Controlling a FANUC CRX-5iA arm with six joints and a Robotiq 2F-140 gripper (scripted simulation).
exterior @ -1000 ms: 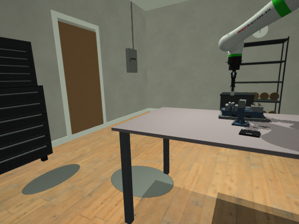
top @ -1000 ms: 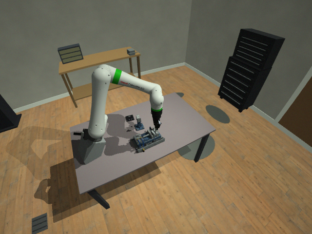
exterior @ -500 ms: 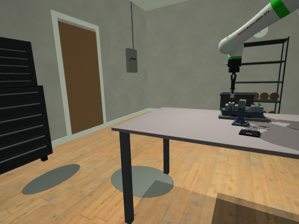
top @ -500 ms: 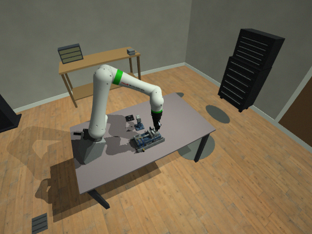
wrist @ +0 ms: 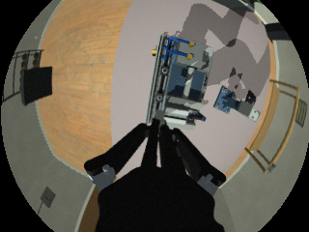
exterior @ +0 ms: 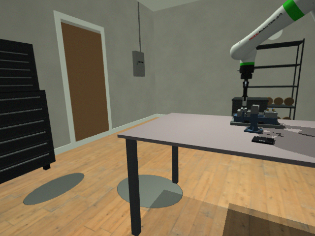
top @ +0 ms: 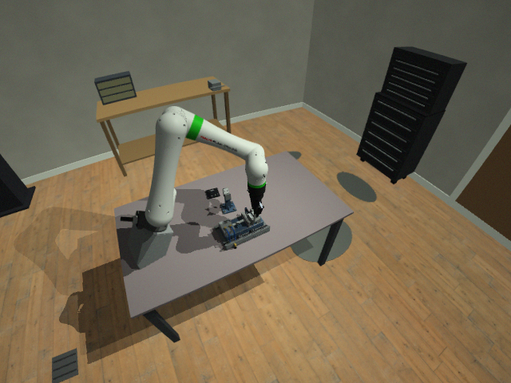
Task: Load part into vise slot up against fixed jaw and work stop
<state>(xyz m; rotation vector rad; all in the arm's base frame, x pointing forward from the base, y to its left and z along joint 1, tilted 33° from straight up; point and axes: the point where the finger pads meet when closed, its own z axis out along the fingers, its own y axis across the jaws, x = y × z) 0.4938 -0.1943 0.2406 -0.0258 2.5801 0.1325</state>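
Right now my hand is 50 mm to the right of the part and 60 mm above it. Round my hand: air cylinder: 170 mm behind, 60 mm to the left, 80 mm below; vise: 70 mm behind, 60 mm to the left, 120 mm below; black infeed plate: 130 mm behind, 450 mm to the left, 150 mm below.
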